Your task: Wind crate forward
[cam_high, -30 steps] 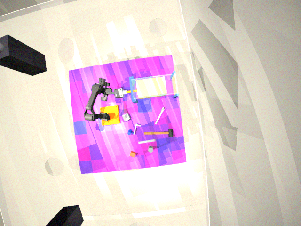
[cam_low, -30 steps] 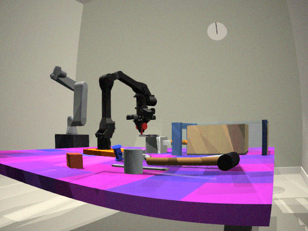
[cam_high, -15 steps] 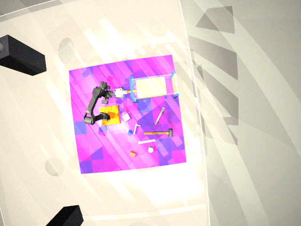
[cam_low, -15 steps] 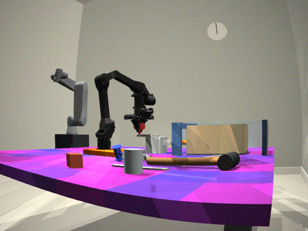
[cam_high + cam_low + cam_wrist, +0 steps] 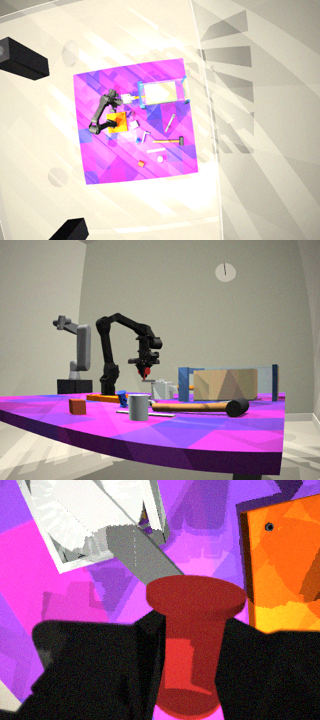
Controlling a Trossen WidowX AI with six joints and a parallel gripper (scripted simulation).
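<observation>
The red-knobbed winch handle lies 30 mm ahead of my gripper tip, 20 mm to the left of it and 10 mm below it. Also, from my gripper tip: hand winch: 70 mm ahead, 30 mm to the left, 80 mm below; then red knob: 20 mm above; then blue frame: 250 mm ahead, 20 mm to the left, 10 mm below.
</observation>
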